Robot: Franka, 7 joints.
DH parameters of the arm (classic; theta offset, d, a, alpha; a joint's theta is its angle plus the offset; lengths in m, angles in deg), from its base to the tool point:
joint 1: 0 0.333 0 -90
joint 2: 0 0 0 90
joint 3: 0 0.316 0.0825 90
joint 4: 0 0 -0.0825 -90
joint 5: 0 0.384 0 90
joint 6: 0 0 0.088 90
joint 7: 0 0.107 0 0
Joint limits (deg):
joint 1: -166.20..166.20
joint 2: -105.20..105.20
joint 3: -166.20..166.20
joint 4: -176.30..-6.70
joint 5: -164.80..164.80
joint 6: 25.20..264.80
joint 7: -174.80..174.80
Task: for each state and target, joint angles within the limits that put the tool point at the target. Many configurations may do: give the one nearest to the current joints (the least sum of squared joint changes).
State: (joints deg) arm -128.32 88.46 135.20 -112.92 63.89 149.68 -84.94
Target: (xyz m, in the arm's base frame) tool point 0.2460 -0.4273 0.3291
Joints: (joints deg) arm -151.45 87.33 94.70 -139.75 68.45 160.41 -84.94
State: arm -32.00 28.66 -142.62 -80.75 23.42 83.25 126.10
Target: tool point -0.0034 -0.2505 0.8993
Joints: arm -16.05 58.91 -156.69 -79.97 19.29 68.40 126.10
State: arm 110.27 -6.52 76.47 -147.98 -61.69 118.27 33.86
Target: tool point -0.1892 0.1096 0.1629
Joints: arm 100.03 -4.27 67.38 -172.13 -60.39 114.08 33.86
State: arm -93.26 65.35 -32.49 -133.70 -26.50 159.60 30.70
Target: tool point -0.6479 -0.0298 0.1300
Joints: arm -126.00 67.48 -57.73 -106.08 -23.13 161.26 30.70
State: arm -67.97 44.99 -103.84 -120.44 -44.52 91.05 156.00
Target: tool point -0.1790 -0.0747 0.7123
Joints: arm -55.73 77.62 -140.08 -128.84 -47.90 69.14 156.00
